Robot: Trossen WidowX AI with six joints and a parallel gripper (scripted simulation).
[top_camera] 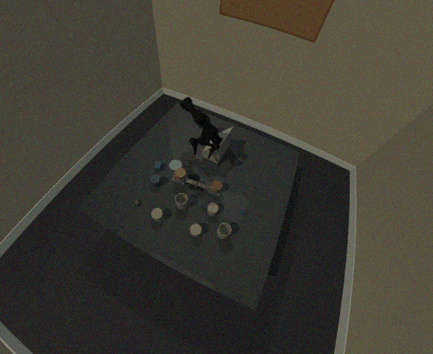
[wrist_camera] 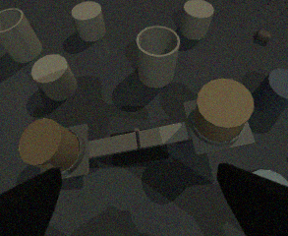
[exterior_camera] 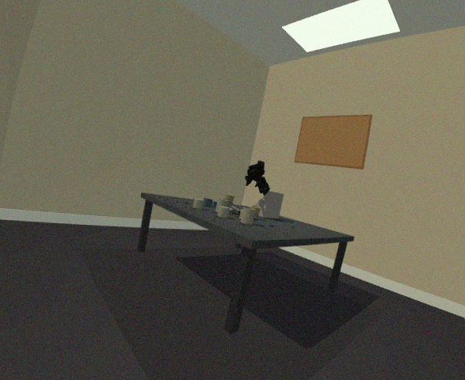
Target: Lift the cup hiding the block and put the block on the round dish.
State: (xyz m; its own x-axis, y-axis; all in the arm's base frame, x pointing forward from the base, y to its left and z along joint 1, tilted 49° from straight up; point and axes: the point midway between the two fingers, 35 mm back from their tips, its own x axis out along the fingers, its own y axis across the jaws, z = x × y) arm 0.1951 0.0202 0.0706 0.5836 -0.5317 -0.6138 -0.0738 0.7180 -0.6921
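My gripper tip is 60 mm short of the tan cup, 160 mm to the right of it and 180 mm above it. From my gripper tip the other things lie so: brown block: 380 mm ahead, 290 mm to the right, 230 mm below; then pale blue round dish: 210 mm to the right, 230 mm below; then pale beam: 90 mm ahead, 10 mm to the left, 200 mm below.
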